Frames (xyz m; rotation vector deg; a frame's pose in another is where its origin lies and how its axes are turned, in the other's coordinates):
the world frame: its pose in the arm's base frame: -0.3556 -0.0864 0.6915 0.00 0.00 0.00
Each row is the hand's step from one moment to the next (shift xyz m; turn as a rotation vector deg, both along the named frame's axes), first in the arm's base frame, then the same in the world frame.
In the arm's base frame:
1: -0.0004 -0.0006 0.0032 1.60 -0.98 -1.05
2: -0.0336 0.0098 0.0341 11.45 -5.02 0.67
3: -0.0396 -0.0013 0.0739 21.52 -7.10 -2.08
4: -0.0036 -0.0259 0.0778 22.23 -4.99 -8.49
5: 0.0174 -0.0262 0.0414 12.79 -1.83 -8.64
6: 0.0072 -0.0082 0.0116 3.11 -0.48 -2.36
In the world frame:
1: -0.0004 -0.0006 0.0032 1.60 -0.98 -1.05
2: -0.0336 0.0098 0.0341 11.45 -5.02 0.67
3: -0.0396 -0.0013 0.0739 21.52 -7.10 -2.08
4: -0.0036 -0.0259 0.0778 22.23 -4.99 -8.49
5: 0.0174 -0.0262 0.0414 12.79 -1.83 -8.64
6: 0.0072 -0.0082 0.0116 3.11 -0.48 -2.36

